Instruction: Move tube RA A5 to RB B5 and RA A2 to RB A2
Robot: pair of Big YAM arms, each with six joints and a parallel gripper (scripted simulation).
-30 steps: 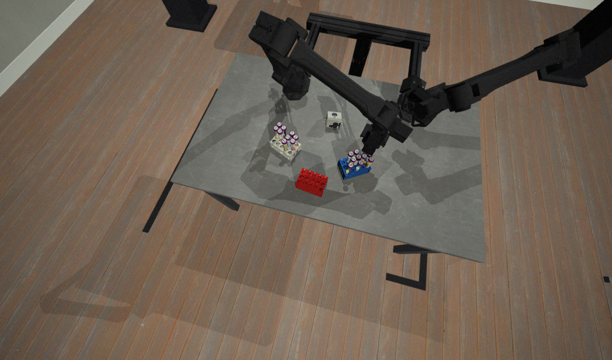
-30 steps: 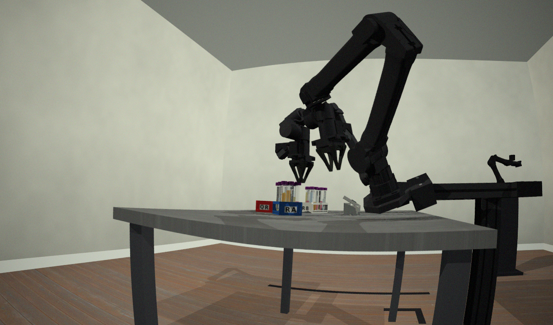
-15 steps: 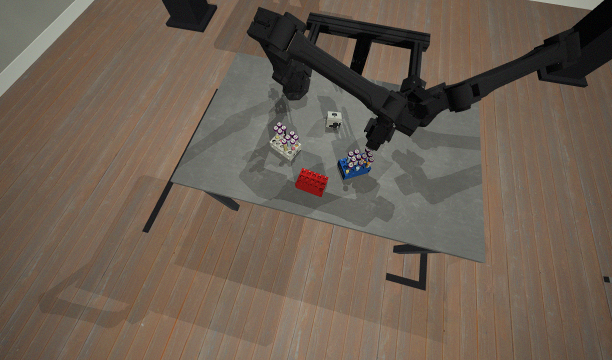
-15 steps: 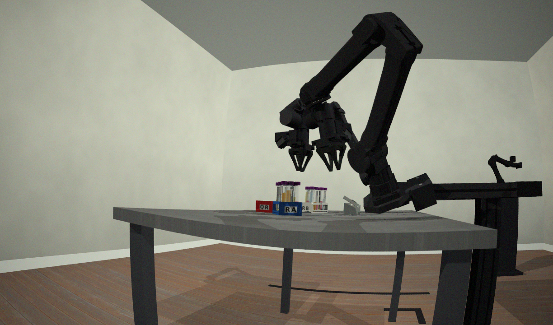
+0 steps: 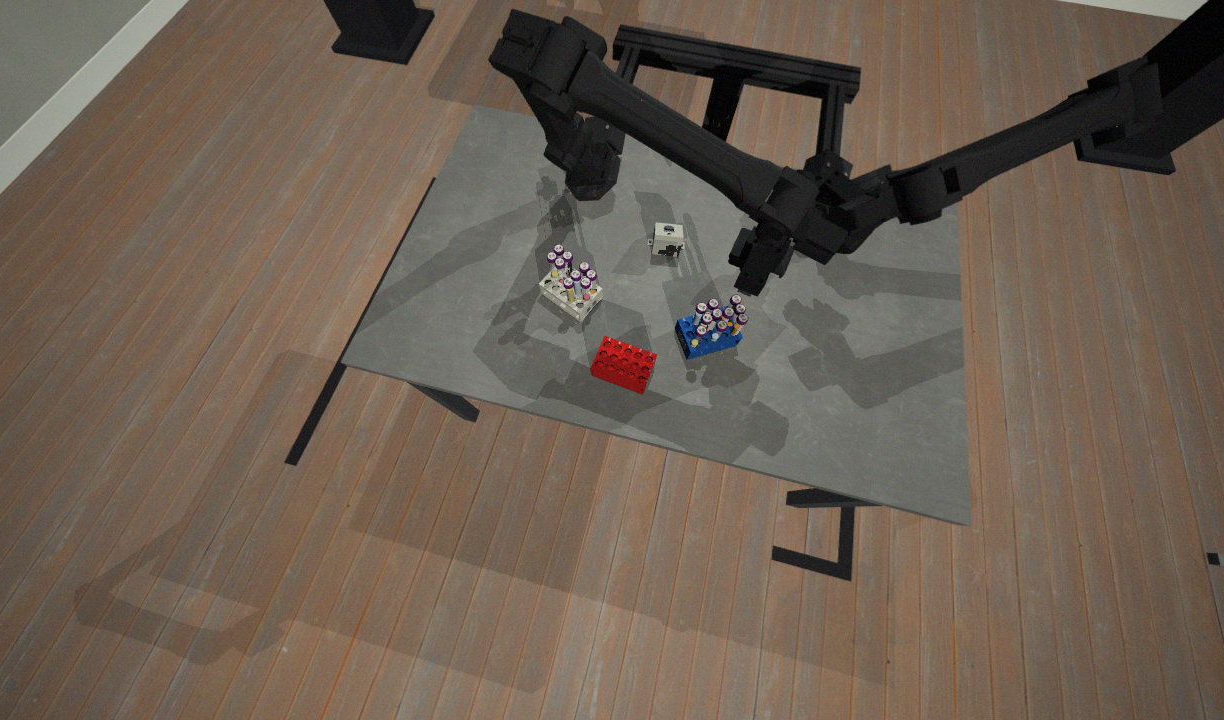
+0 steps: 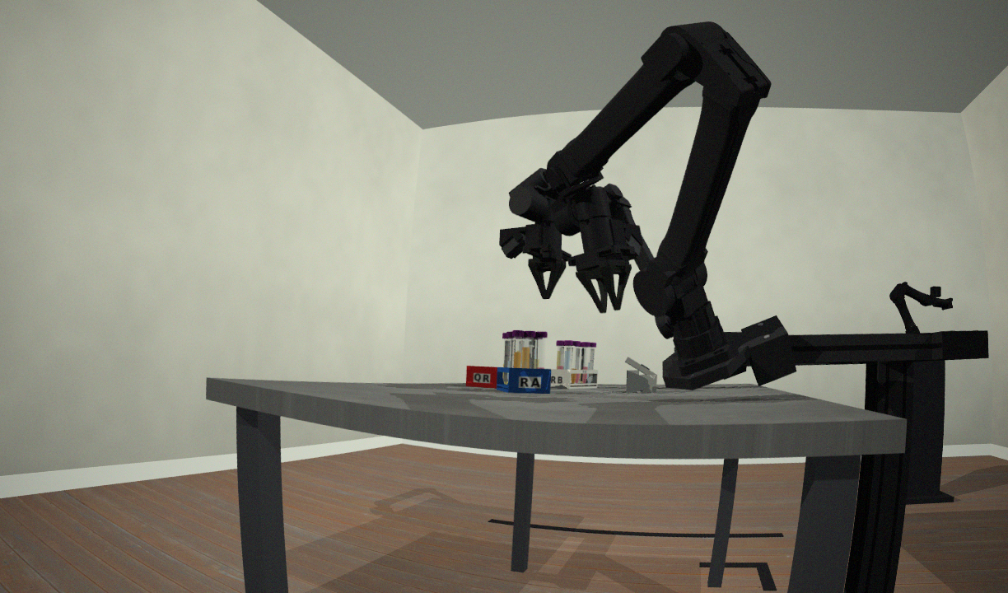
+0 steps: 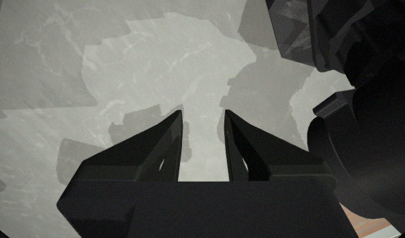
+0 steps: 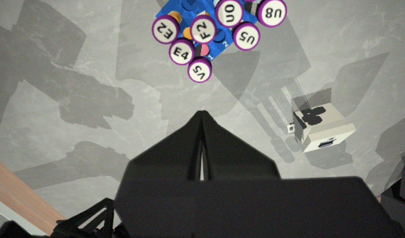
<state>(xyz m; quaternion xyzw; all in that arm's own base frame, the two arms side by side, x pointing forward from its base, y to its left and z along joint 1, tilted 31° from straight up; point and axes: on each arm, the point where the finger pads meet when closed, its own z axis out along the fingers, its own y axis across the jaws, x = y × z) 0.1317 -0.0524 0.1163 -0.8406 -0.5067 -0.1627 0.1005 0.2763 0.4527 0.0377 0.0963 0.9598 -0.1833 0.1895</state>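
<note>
Now: right hand 19 cm past the white done button box, 17 cm to the left of it and 15 cm above it. Also, from my right hand: red rack (17 cm ahead, 21 cm to the right, 17 cm below).
</note>
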